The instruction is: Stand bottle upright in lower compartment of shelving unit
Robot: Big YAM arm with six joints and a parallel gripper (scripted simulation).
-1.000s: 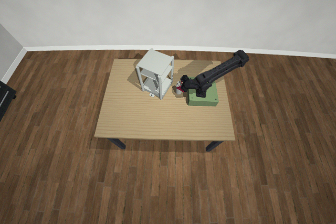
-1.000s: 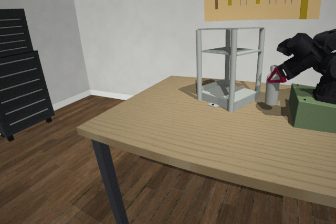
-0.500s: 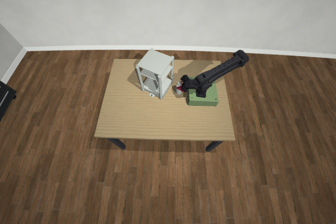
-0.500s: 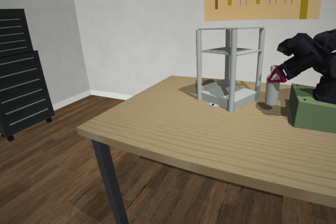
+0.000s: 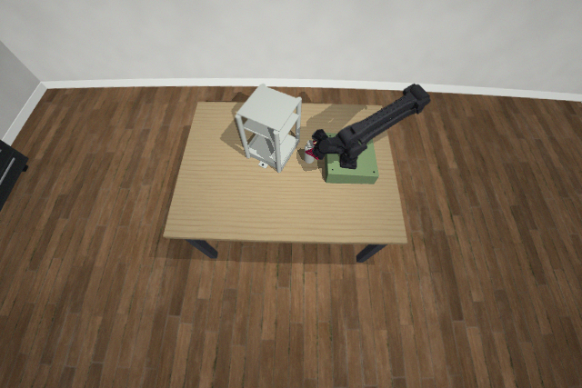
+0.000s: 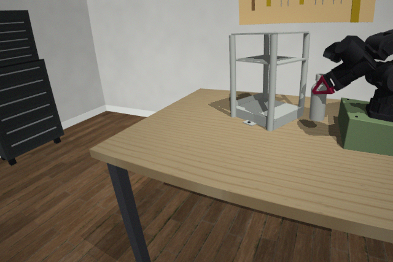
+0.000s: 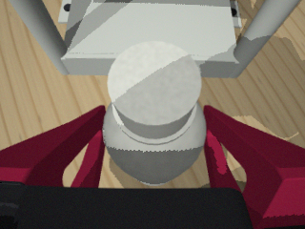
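Now: hand right at the white bottle. From my hand the other things lie so: shelving unit: 210 mm ahead, 80 mm to the right, 20 mm above.
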